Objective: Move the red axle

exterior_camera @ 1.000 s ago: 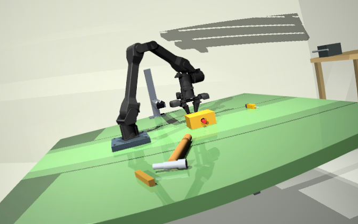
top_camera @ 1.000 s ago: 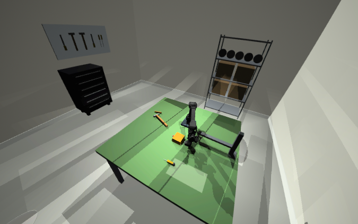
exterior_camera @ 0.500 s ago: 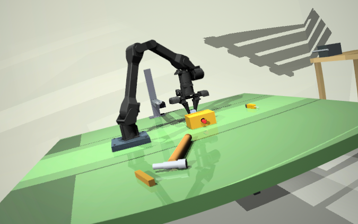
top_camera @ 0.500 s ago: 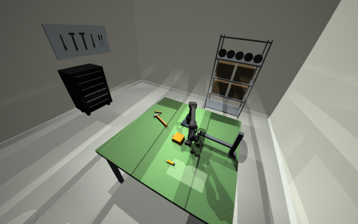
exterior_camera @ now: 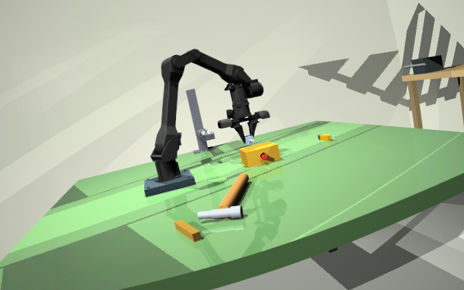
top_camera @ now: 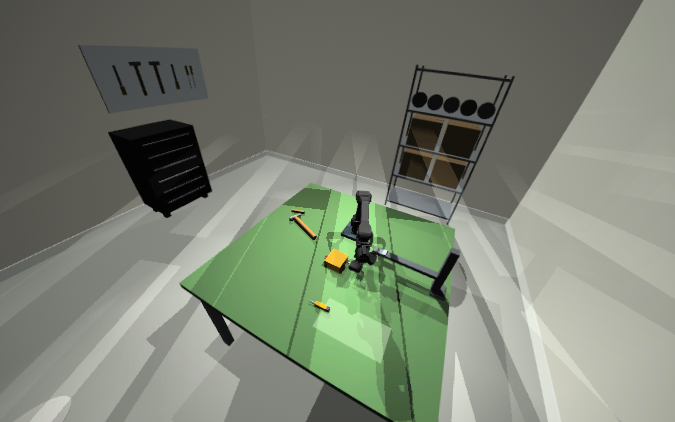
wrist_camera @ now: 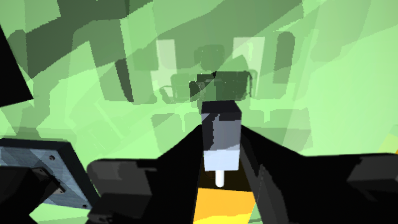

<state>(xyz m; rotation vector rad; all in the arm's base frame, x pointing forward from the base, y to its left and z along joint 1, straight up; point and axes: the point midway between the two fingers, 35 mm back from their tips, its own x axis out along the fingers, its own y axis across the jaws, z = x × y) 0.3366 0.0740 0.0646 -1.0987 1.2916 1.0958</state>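
Now: gripper tip 130 mm to the left of the orange beam, 30 mm past it and 30 mm above it. Round my gripper tip: small wooden block (550 mm to the right, 430 mm behind, 40 mm below); then small grey block (20 mm to the right, 10 mm above); then screwdriver (260 mm ahead, 140 mm to the right, 40 mm below).
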